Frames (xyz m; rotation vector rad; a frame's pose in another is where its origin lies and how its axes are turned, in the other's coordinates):
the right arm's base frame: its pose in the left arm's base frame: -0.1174 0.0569 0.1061 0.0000 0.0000 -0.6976
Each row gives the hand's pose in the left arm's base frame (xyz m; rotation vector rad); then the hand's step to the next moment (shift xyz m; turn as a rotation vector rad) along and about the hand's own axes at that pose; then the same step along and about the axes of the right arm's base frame.
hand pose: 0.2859 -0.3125 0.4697 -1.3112 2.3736 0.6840
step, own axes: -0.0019 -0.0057 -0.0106 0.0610 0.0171 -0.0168
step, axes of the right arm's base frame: 0.0086 -0.0022 0.0083 -0.0080 -0.0637 -0.0130
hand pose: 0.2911 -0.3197 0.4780 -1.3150 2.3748 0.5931
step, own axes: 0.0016 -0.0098 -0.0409 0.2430 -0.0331 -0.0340
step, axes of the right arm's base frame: 0.0199 -0.0187 0.0320 0.0575 -0.2197 -0.0986
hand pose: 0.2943 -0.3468 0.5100 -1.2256 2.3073 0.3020
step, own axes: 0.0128 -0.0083 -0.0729 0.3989 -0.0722 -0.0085
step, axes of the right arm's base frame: 0.0106 -0.0487 0.0553 0.1114 -0.3339 -0.2012
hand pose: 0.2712 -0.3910 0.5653 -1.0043 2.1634 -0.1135
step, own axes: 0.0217 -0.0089 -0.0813 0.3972 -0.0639 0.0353
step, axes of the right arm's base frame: -0.0188 -0.0660 0.0495 0.1195 -0.3059 -0.2350
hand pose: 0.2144 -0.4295 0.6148 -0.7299 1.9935 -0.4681
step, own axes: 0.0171 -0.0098 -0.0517 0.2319 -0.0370 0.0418
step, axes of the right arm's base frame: -0.0264 -0.0442 0.0203 0.0841 -0.1672 -0.1479
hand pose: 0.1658 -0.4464 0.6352 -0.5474 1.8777 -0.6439
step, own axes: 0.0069 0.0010 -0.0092 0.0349 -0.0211 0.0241
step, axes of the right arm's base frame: -0.0073 -0.0086 -0.0024 0.0359 -0.0252 -0.0179
